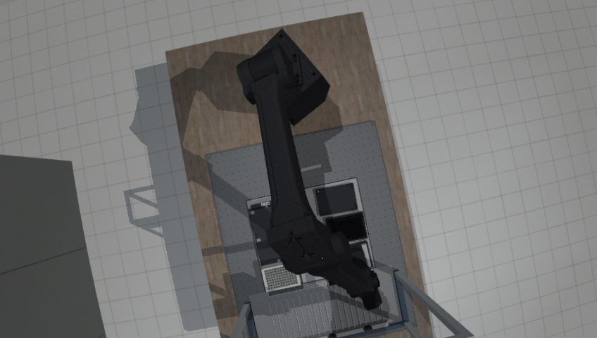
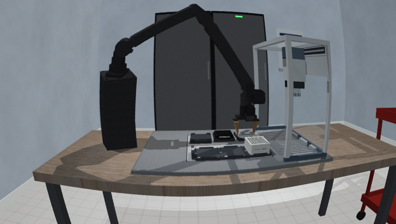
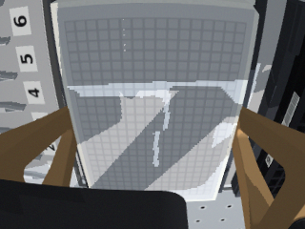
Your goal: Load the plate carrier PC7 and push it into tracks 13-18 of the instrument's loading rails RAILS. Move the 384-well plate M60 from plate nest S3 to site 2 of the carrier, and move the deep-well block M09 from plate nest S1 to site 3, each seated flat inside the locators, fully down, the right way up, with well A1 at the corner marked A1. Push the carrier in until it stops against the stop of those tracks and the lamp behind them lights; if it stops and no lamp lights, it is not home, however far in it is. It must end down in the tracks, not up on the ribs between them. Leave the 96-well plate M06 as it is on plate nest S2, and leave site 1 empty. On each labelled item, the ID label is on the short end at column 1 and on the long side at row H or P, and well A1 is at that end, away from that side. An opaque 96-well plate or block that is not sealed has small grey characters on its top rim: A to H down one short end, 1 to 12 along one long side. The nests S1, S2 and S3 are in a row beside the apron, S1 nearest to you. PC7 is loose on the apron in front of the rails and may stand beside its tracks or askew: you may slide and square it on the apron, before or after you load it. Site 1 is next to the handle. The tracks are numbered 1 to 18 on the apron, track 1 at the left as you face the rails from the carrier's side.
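Right now the nest S3 is 2 cm below my hand. From my hand the other things lie so: black 96-well plate M06: 11 cm behind; then dark carrier PC7: 27 cm to the right, 8 cm behind, 1 cm below; then nest S1: 22 cm behind, 3 cm to the right, 2 cm below.
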